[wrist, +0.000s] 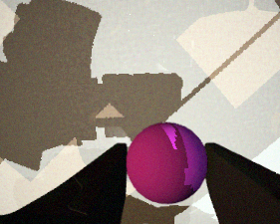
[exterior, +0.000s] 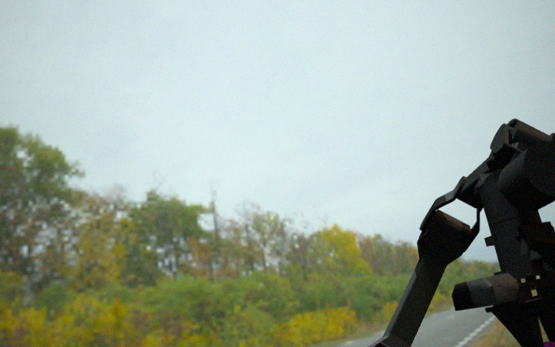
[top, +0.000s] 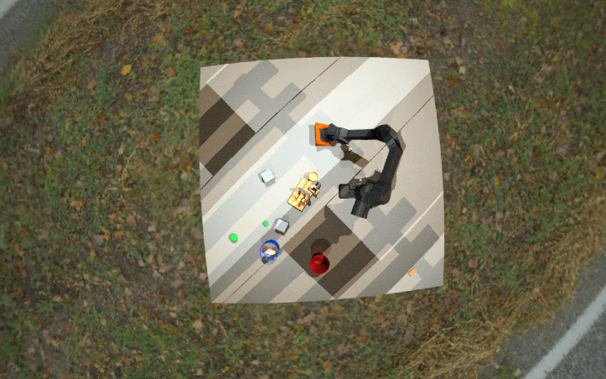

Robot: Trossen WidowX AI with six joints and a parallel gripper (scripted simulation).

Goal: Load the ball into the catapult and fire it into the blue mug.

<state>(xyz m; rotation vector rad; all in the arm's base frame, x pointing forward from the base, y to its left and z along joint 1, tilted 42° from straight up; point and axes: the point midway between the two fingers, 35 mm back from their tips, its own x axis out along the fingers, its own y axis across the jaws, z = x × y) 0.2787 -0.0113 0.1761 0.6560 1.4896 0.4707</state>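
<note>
Right now my gripper tip is 210 mm to the left of the catapult, 80 mm above it and 30 mm past it. From my gripper tip the other things lie so: magenta ball (10 mm above); blue mug (430 mm to the right, 240 mm ahead, 100 mm below); red mug (320 mm ahead, 200 mm to the right, 100 mm below).
</note>
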